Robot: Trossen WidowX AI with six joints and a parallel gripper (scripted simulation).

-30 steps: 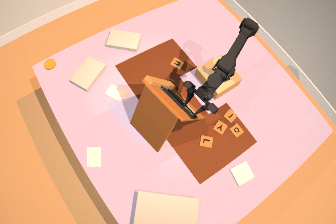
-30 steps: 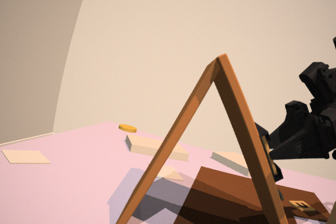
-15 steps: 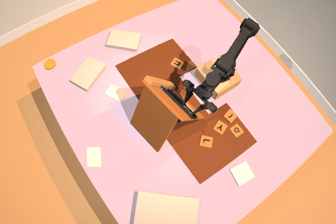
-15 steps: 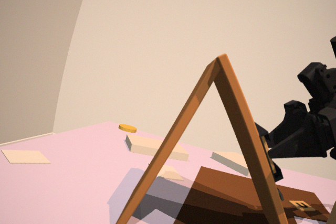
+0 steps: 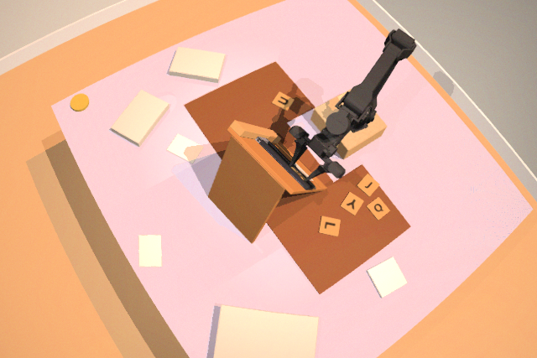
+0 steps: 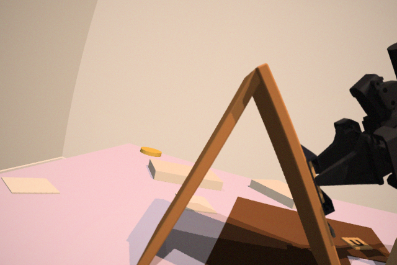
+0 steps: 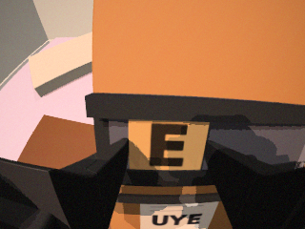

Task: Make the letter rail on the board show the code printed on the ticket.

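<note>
Now: gripper tip 8 cm above the white ticket, 5 cm past it and 3 cm to the left of it. Also, from my gripper tip: y tile: 18 cm behind, 17 cm below, 10 cm to the left; brown mat: 18 cm below, 12 cm behind, 11 cm to the right; letter tile: right at my gripper tip.
</note>
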